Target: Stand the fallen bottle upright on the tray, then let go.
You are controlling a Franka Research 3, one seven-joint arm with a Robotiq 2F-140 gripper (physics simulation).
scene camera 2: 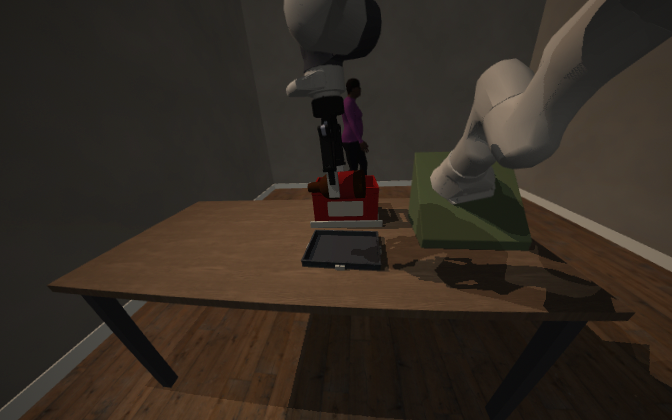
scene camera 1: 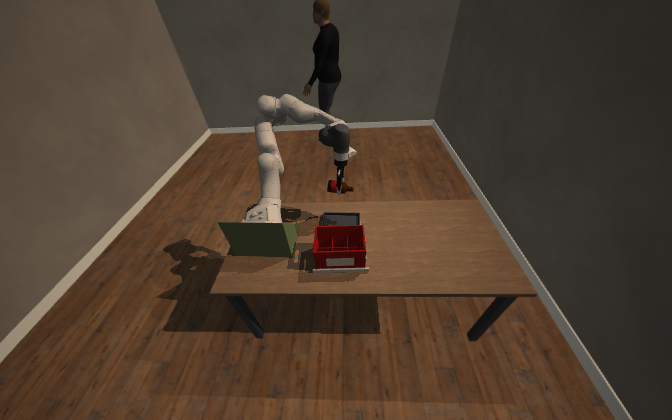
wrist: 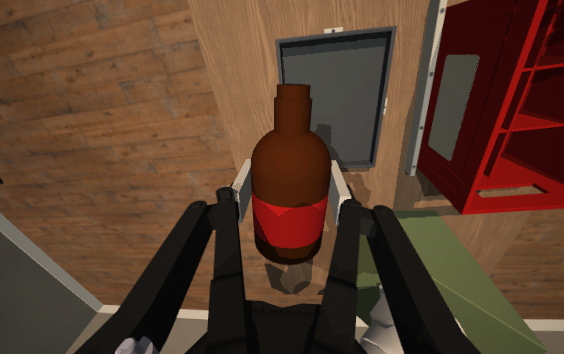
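The brown bottle with a red label (scene camera 1: 347, 188) (scene camera 2: 356, 185) (wrist: 290, 175) is held in the air, lying about level, its neck pointing right in scene camera 1 and left in scene camera 2. My gripper (scene camera 1: 339, 191) (scene camera 2: 333, 191) (wrist: 290, 171) is shut on the bottle's body, one pad on each side, and points down. The dark grey tray (scene camera 1: 341, 214) (scene camera 2: 320, 264) (wrist: 336, 35) lies flat on the table, below the level of the bottle. The tray holds no bottle; a shadow falls on it.
A red divided crate (scene camera 1: 324, 260) (scene camera 2: 371, 205) (wrist: 480, 204) stands beside the tray, with a pale strip (scene camera 1: 341, 270) (scene camera 2: 346, 224) (wrist: 425, 100) along its base. The arm stands on a green block (scene camera 1: 260, 240) (scene camera 2: 475, 235) (wrist: 440, 250). A person (scene camera 1: 327, 55) (scene camera 2: 353, 117) stands beyond the table in each scene view.
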